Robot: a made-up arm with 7 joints.
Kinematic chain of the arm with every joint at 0, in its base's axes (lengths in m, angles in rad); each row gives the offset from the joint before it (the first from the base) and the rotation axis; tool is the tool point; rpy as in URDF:
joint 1: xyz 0 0 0.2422 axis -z
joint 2: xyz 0 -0.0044 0.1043 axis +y
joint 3: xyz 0 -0.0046 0.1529 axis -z
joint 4: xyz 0 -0.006 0.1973 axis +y
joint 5: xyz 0 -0.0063 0.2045 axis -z
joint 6: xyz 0 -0.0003 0.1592 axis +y
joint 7: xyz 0 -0.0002 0.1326 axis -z
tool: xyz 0 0 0 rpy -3.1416 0 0
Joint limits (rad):
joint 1: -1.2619..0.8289
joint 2: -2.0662..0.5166
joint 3: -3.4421..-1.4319
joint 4: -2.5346..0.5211
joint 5: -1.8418..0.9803
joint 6: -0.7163..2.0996
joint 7: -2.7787..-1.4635
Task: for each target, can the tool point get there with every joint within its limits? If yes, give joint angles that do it. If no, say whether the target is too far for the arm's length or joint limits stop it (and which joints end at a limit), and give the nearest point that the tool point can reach.
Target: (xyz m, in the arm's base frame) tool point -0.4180 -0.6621 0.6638
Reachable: yes | joints -1.0230 -1.1878 -2.0611 -0.0093 -0.0631 0.1694 -1.7473
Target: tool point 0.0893 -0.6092 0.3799
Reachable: yes | joints -0.8219 -1.7738 -1.8925 -1.5700 -1.2369 0.4695 -1.8232
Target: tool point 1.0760 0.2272 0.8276
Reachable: no: too far | nearest point 0.6467 0.1365 0.7440 | short by 0.447 m
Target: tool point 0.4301 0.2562 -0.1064
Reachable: no: joint limits stop it (at a limit: joint 2) | nearest point 0.3181 0.1895 0.1953 | short by 0.329 m
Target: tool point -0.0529 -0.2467 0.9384
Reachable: yes | joints 0.0241 -0.3981 -1.9065 -1.2140 0.7001 1.7242 -1.8672
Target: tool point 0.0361 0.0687 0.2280
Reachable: no: joint limits stop it (at a limit: joint 2, joint 4, joint 6) | nearest point 0.0606 0.1154 0.1859 | short by 0.068 m
